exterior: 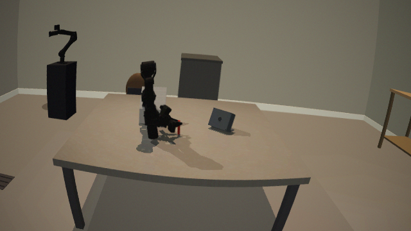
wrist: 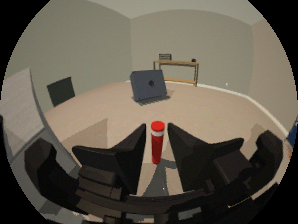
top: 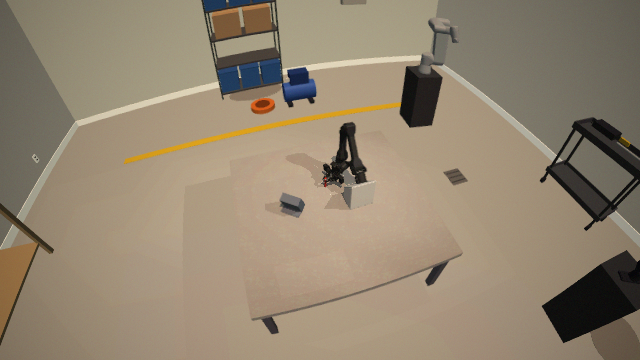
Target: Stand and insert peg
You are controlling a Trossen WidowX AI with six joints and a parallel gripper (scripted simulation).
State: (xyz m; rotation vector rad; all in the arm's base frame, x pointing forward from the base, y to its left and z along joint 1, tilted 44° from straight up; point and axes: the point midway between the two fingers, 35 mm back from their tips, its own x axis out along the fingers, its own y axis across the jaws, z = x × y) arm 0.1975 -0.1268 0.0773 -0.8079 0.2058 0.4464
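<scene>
Now: the red peg 10 mm to the right of my gripper tip, 10 mm below it and 10 mm behind it. Round my gripper tip: dark sloped panel 230 mm ahead, 140 mm to the left, 10 mm below.
</scene>
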